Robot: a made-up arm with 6 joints. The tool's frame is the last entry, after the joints. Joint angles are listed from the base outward.
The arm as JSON. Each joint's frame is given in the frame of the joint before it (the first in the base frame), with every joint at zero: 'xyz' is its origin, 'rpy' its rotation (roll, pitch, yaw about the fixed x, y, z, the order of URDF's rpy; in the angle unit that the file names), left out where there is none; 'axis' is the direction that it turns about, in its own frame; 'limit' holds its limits. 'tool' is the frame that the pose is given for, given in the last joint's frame.
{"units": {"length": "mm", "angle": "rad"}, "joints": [
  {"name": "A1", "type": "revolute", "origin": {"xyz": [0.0, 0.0, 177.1], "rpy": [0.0, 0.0, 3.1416]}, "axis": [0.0, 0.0, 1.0], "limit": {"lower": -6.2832, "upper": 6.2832}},
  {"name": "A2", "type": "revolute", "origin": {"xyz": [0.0, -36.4, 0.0], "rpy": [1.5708, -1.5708, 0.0]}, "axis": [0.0, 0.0, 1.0], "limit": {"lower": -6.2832, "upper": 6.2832}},
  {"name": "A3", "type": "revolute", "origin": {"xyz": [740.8, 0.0, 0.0], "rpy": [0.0, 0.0, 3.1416]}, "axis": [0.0, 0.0, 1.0], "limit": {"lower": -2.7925, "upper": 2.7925}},
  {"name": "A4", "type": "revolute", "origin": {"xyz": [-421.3, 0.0, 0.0], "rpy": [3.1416, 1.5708, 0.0]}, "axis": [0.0, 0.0, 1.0], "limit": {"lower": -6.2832, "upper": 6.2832}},
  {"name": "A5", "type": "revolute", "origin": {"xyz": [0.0, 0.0, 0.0], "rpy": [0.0, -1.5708, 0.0]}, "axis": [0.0, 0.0, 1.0], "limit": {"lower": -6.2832, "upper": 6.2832}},
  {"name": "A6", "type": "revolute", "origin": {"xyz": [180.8, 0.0, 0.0], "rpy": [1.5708, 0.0, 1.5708]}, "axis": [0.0, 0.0, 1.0], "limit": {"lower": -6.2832, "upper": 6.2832}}
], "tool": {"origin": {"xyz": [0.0, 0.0, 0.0]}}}
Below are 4 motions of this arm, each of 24 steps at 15 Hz.
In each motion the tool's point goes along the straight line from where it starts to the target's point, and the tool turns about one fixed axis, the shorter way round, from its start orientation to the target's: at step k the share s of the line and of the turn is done. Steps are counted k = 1, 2, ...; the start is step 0. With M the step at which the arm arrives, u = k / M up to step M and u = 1 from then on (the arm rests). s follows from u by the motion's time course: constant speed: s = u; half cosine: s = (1 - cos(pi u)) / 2; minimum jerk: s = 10 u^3 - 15 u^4 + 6 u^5.
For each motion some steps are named. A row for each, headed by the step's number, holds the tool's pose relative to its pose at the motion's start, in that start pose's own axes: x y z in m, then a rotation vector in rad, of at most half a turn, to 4 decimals.
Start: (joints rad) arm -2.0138 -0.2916 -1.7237 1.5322 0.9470 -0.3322
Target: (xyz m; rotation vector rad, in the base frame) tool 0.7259 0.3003 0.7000 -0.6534 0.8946 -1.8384
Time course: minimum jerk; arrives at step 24
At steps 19, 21, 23, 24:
19: 0.2497 0.1144 0.1988 0.5386 0.7607 0.4615
21: 0.2627 0.1203 0.2091 0.5665 0.8001 0.4854
23: 0.2668 0.1222 0.2124 0.5753 0.8126 0.4929
24: 0.2670 0.1223 0.2125 0.5757 0.8131 0.4933

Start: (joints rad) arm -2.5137 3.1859 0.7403 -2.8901 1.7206 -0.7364
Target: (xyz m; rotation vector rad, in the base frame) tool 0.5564 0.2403 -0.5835 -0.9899 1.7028 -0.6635
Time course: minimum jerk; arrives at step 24
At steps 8, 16, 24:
8: 0.0107 0.0102 -0.1191 0.3856 -0.2421 0.0667
16: 0.0404 0.0385 -0.4483 1.4518 -0.9114 0.2513
24: 0.0511 0.0487 -0.5673 1.8374 -1.1535 0.3180

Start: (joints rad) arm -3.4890 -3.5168 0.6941 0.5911 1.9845 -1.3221
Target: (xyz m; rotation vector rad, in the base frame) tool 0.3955 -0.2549 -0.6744 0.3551 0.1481 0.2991
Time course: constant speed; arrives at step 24
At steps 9, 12, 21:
9: 0.0914 -0.0986 0.1343 -0.1962 0.0299 -0.2532
12: 0.1219 -0.1314 0.1790 -0.2616 0.0399 -0.3376
21: 0.2134 -0.2300 0.3133 -0.4578 0.0698 -0.5909

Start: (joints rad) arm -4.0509 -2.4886 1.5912 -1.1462 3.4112 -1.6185
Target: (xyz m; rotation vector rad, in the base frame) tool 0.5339 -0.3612 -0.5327 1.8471 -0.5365 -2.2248
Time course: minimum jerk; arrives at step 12
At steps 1, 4, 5, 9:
1: 0.0015 -0.0011 0.0007 -0.0025 -0.0044 0.0024
4: 0.0602 -0.0449 0.0294 -0.1032 -0.1822 0.1005
5: 0.0994 -0.0742 0.0485 -0.1705 -0.3009 0.1659
9: 0.2570 -0.1919 0.1254 -0.4409 -0.7782 0.4292

